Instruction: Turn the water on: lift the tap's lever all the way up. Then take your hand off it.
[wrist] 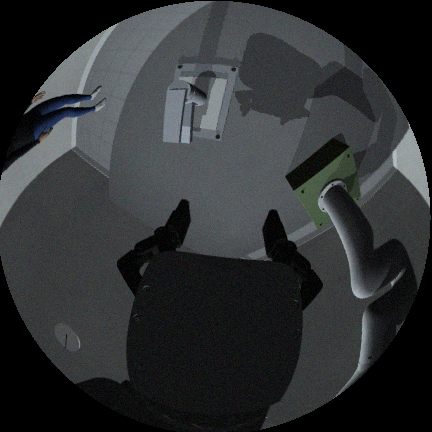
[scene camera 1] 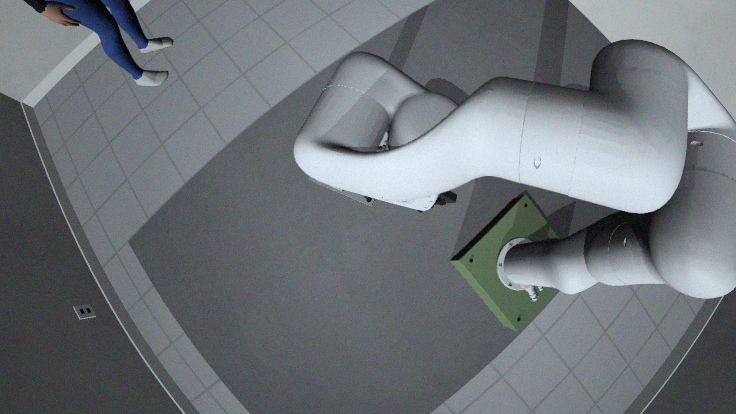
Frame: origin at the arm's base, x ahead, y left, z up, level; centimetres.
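Where they show: gripper, fingertip midpoint: (wrist: 227, 214); arm's base, origin of the base link: (wrist: 332, 195) (scene camera 1: 519, 263).
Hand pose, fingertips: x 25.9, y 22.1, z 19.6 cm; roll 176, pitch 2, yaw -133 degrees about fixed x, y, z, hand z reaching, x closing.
Note:
Things, the pixels of their centre, and the offset from my fingertips. "pt": a spot on its surface instead.
- screwed base plate, surface spot: (scene camera 1: 363, 199) (wrist: 212, 136) pt dx +6.5, dy +2.5, dz -27.9 cm
- broad pale lever, body centre: (wrist: 173, 115) dx +15.0, dy +1.6, dz -13.5 cm
- narrower spout, surface spot: (wrist: 186, 134) pt dx +11.4, dy +5.1, dz -20.6 cm
The grey tap stands on a screwed base plate (wrist: 206, 134) (scene camera 1: 363, 199) and shows in the upper middle of the wrist view. Its round body (wrist: 197, 96) rises from the plate. A broad pale lever (wrist: 173, 116) lies over the top, beside a narrower spout (wrist: 186, 134). The lever's exact tilt is hard to tell. In the scene view the arm hides the tap, and a front edge of its plate shows. My gripper (wrist: 227, 214) (scene camera 1: 446, 198) is open and empty, with its fingers wide apart. Its fingers appear below and right of the tap in the wrist view, not touching it.
The arm's green mounting block (scene camera 1: 486, 275) (wrist: 314, 202) stands to the right of the tap. A person (scene camera 1: 115, 41) (wrist: 60, 114) is at the left by the wall. The arm's shadow (wrist: 277, 75) falls on the floor right of the tap. A wall socket (scene camera 1: 84, 311) is at lower left.

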